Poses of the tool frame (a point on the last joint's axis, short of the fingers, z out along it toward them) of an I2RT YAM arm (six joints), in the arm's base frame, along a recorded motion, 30 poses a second.
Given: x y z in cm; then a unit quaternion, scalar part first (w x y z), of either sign.
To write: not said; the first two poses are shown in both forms.
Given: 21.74 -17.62 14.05 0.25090 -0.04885 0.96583 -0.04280
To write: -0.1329 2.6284 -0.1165 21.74 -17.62 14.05
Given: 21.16 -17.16 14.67 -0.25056 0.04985 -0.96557 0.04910
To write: -0.1357 2.6282 -0.1336 21.16 -17.16 14.67
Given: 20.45 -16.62 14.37 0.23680 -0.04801 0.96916 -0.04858
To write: -0.1316 2.6569 -0.1332 20.45 -16.62 14.37
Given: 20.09 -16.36 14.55 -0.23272 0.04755 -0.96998 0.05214
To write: -0.1306 2.6648 -0.1432 20.09 -16.36 14.55
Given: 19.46 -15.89 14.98 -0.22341 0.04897 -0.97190 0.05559
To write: -0.1352 2.6832 -0.1535 19.46 -15.89 14.98
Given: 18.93 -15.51 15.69 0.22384 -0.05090 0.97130 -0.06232
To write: -0.1405 2.6809 -0.1720 18.93 -15.51 15.69
